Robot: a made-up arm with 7 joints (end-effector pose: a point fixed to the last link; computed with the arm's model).
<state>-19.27 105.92 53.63 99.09 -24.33 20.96 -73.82</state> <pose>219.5 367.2 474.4 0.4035 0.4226 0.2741 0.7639</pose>
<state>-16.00 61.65 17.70 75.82 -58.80 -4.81 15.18</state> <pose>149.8 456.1 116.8 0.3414 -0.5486 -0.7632 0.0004</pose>
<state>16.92 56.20 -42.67 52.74 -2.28 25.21 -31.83</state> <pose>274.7 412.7 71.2 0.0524 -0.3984 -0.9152 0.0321</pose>
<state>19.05 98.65 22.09 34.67 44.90 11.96 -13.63</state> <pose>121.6 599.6 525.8 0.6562 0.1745 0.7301 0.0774</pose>
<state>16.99 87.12 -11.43 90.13 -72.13 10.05 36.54</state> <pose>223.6 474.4 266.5 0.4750 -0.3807 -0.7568 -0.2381</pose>
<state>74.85 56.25 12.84 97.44 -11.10 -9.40 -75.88</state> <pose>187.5 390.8 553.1 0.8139 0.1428 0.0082 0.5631</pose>
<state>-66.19 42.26 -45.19 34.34 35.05 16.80 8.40</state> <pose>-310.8 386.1 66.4 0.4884 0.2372 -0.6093 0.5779</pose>
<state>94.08 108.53 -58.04 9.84 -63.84 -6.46 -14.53</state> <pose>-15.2 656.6 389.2 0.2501 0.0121 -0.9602 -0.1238</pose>
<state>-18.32 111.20 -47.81 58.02 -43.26 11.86 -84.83</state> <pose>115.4 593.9 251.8 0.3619 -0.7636 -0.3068 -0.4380</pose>
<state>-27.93 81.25 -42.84 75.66 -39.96 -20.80 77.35</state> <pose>6.2 467.0 142.3 0.8631 -0.1927 -0.0638 0.4624</pose>
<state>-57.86 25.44 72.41 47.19 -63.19 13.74 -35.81</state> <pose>-206.4 480.2 59.6 0.3833 -0.0012 -0.9138 -0.1345</pose>
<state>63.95 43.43 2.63 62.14 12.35 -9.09 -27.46</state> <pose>345.7 415.5 456.4 0.7916 0.4232 0.4358 0.0661</pose>
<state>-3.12 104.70 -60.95 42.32 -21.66 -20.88 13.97</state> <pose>65.5 595.5 291.9 0.6963 -0.2962 -0.6101 0.2350</pose>
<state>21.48 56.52 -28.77 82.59 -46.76 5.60 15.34</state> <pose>263.1 345.4 138.0 0.2289 -0.7007 -0.6756 0.0137</pose>
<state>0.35 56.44 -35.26 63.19 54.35 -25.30 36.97</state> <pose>157.0 436.1 90.0 0.2036 0.5550 0.4120 -0.6934</pose>
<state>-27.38 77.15 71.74 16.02 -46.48 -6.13 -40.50</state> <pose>83.7 647.5 264.0 0.0224 0.0998 0.9338 0.3430</pose>
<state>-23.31 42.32 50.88 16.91 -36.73 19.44 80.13</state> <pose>22.3 508.7 36.2 0.0438 -0.1916 0.5247 -0.8283</pose>
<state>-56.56 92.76 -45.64 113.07 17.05 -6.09 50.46</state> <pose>-29.5 413.0 208.2 0.5112 -0.2521 -0.0376 0.8208</pose>
